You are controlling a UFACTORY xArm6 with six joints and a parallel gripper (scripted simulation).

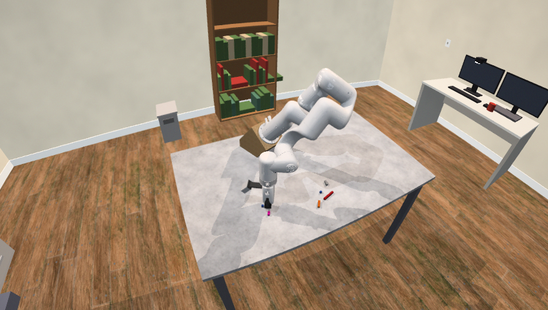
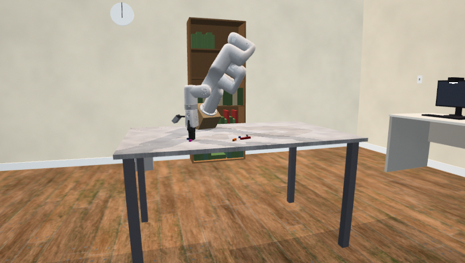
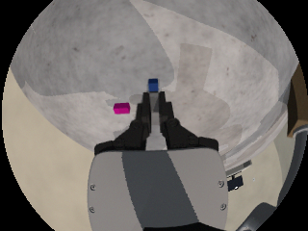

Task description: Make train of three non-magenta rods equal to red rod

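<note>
The magenta rod lies 40 mm ahead of my hand, 10 mm to the right of it and 20 mm below it. Also, from my hand: red rod: 30 mm ahead, 310 mm to the left, 20 mm below; then orange rod: 60 mm ahead, 240 mm to the left, 20 mm below.
</note>
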